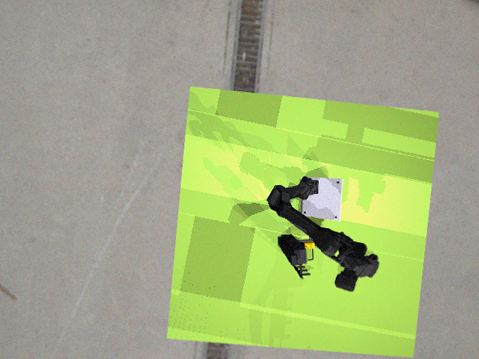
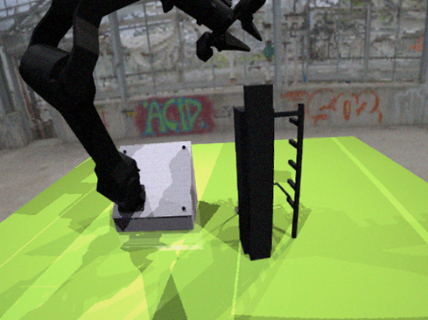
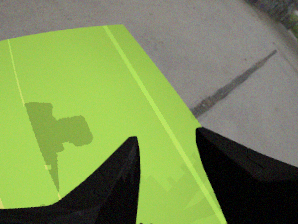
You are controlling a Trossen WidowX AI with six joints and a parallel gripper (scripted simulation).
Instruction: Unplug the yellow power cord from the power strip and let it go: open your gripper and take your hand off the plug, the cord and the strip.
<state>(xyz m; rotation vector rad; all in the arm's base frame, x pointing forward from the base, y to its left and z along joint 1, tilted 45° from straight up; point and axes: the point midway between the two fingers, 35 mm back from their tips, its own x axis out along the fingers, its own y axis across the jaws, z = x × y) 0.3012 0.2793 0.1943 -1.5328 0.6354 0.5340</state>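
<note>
My gripper tip is 40 mm past the tall black block, 210 mm to the left of it and 240 mm above it.
</note>
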